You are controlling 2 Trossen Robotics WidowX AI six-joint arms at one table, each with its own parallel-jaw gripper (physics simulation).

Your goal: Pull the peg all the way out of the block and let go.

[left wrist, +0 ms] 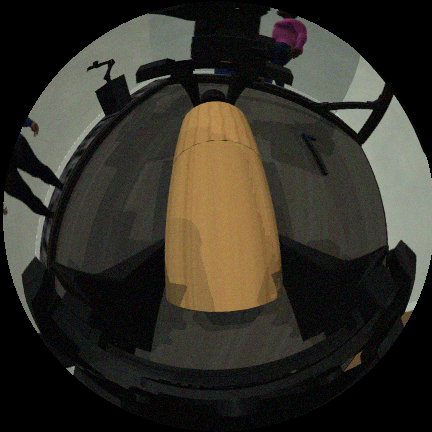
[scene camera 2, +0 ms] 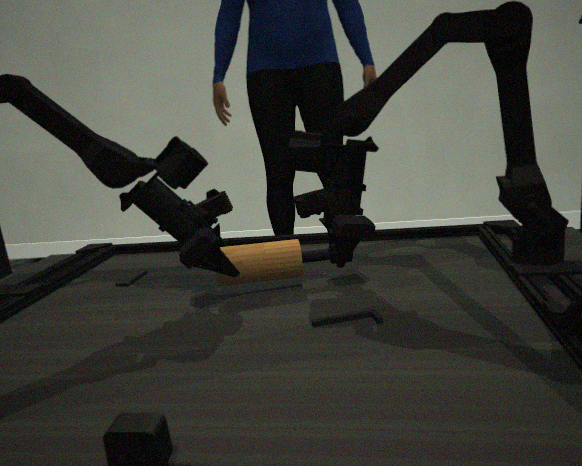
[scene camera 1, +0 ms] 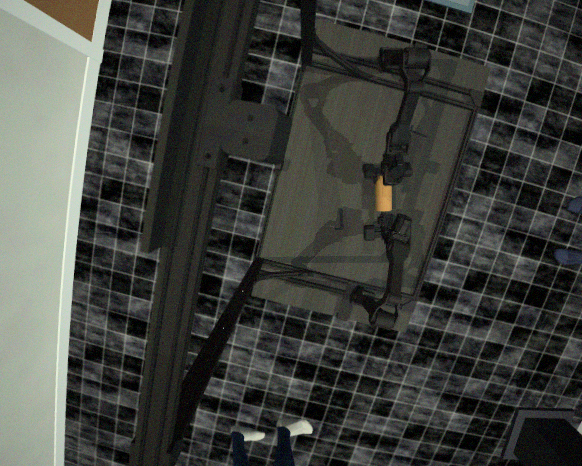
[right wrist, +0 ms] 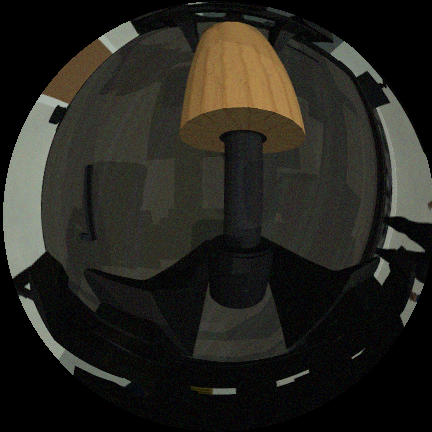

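Observation:
The block is a thick wooden cylinder lying on its side, held above the table. My left gripper is shut on its one end. The peg is a dark rod with a wider collared end. Its far part is inside the hole in the block's end face, and a length of shaft shows between block and collar. My right gripper is shut on the peg's wider end. How deep the peg reaches inside the block is hidden.
A dark L-shaped bar lies on the table. Another thin dark piece lies at the left in scene camera 2. A dark frame edges the table. A black box-shaped object stands at the bottom left of scene camera 2.

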